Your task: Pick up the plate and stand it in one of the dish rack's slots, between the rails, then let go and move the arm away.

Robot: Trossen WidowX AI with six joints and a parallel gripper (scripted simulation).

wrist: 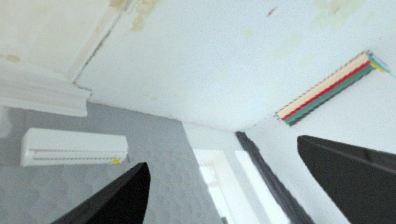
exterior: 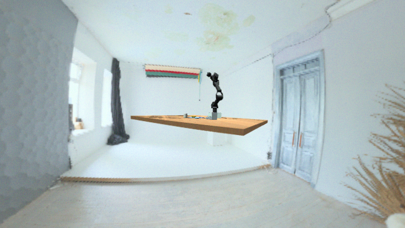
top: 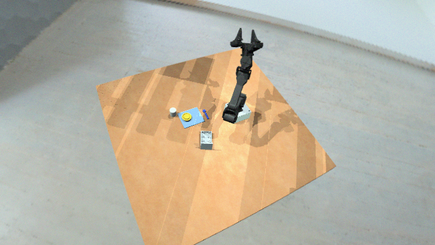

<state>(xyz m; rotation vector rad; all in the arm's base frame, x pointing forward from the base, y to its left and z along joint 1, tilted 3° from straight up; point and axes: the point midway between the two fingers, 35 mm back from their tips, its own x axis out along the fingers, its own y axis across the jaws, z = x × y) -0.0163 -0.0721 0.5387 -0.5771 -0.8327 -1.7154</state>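
Right now my gripper tip is 61 cm above the yellow plate, 35 cm short of it and 1 cm to the left of it. Also, from my gripper tip: grey dish rack (61 cm below, 33 cm ahead, 21 cm to the left); light blue mat (63 cm below, 32 cm ahead); blue utensil (63 cm below, 22 cm ahead, 1 cm to the left).
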